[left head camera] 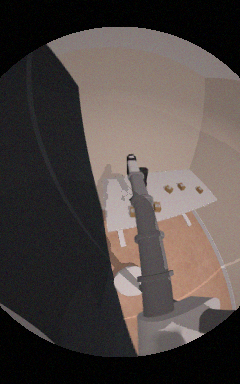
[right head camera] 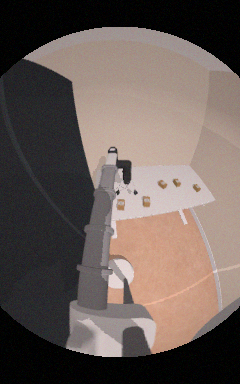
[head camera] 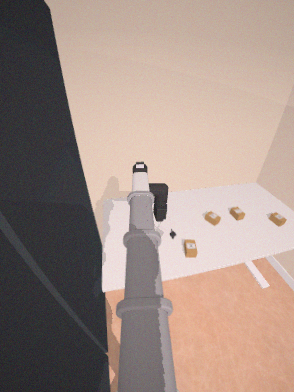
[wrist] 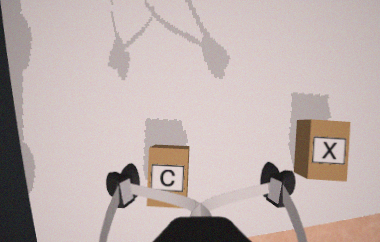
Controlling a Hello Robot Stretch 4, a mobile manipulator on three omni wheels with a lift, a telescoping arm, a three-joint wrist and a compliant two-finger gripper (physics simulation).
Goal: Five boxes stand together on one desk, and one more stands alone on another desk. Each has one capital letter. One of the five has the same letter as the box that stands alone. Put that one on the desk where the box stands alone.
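Places are measured from the robot's base along level axes (x ahead, y left, z up), in metres.
Pixels of known places: gripper, fingertip midpoint: (right head camera: 126, 193) (wrist: 199, 177); robot's base, origin of the base link: (left head camera: 130, 280) (right head camera: 117, 272).
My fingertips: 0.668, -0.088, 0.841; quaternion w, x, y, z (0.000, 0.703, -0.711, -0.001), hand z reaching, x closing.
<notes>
Ahead of a thing's pixels: the offset from my fingertips to its middle, as dx, dy, dz. Level surfaces: height alone.
The box lettered C {-0.023, +0.049, -0.123} (left head camera: 132, 211) (right head camera: 121, 204) (wrist: 170, 157) stands on the white desk {dz -0.148} (head camera: 225, 245) (left head camera: 185, 201) (right head camera: 175, 198) (wrist: 240, 100); the arm hides it in the head camera view. The box lettered X {+0.012, -0.196, -0.123} (head camera: 190, 248) (left head camera: 157, 206) (right head camera: 146, 201) (wrist: 327, 150) stands to its right. Three more boxes stand farther right, one {+0.257, -0.424, -0.123} (head camera: 212, 218) (right head camera: 162, 184), another {+0.296, -0.635, -0.123} (head camera: 237, 213) (right head camera: 176, 182) and the last {+0.213, -0.922, -0.123} (head camera: 277, 219) (right head camera: 197, 187); their letters are too small to read. My gripper (right head camera: 126, 192) (wrist: 199, 177) is open and empty above the desk, with C appearing between its fingertips, left of centre, in the wrist view. The lone box does not show.
A large dark surface (head camera: 40, 175) (left head camera: 55, 175) (right head camera: 40, 150) (wrist: 12, 150) rises along the left, close beside the arm (head camera: 142, 270) (right head camera: 95, 250). A beige wall (head camera: 175, 100) stands behind the desk. Orange floor {dz -0.869} (head camera: 210, 320) shows in front. Gripper shadows lie on the desk beyond C.
</notes>
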